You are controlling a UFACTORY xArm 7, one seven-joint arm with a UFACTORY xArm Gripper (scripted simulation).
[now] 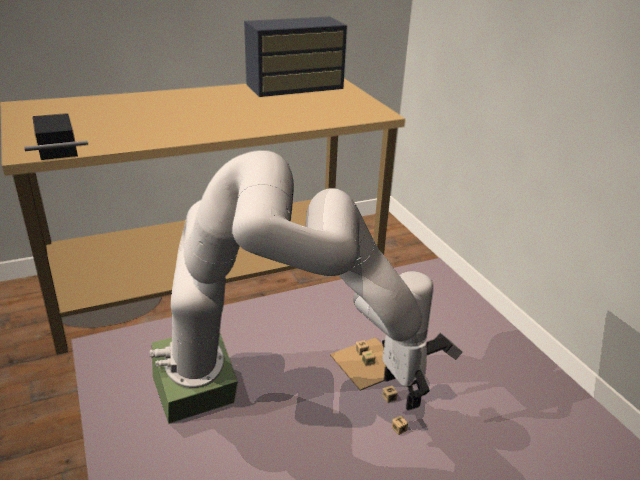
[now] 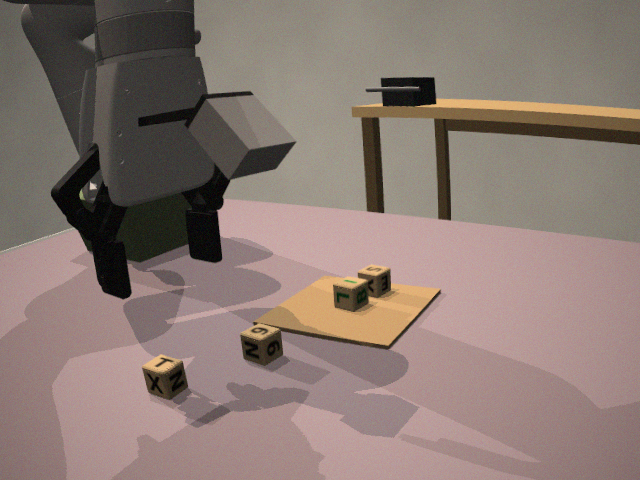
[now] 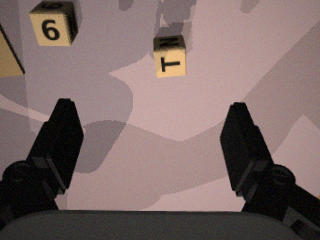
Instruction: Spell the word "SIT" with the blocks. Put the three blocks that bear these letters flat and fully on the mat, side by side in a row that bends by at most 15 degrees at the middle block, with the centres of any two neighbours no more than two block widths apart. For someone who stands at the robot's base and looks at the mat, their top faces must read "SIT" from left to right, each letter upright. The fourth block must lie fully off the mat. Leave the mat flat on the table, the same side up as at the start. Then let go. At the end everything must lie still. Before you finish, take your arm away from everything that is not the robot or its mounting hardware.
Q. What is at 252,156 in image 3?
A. My gripper.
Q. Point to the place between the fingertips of my gripper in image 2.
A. At 163,276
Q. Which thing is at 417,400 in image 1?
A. My gripper.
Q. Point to a wooden block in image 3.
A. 169,52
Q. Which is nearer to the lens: the wooden block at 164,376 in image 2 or the tan mat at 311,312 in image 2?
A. The wooden block.
